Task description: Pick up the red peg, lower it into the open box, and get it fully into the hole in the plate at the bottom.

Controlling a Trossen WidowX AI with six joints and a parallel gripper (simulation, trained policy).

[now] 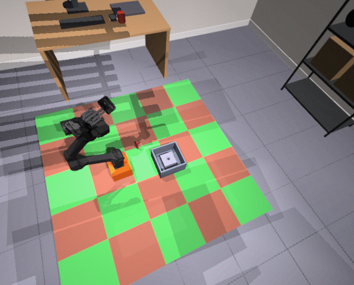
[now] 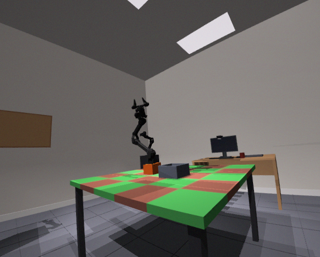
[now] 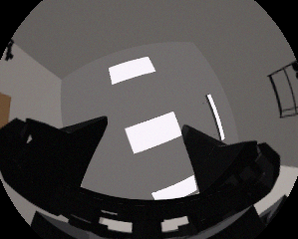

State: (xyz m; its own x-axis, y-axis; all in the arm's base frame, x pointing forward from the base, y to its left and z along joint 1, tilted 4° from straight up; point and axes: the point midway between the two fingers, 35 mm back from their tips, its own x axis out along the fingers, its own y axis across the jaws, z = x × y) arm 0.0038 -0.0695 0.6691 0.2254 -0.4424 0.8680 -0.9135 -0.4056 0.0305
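Right now the red peg is 750 mm below my gripper tip, 240 mm to the left of it and 190 mm ahead of it. Also, from my gripper tip: plate (750 mm below, 350 mm ahead, 50 mm to the left); then grey box (760 mm below, 350 mm ahead, 50 mm to the left).
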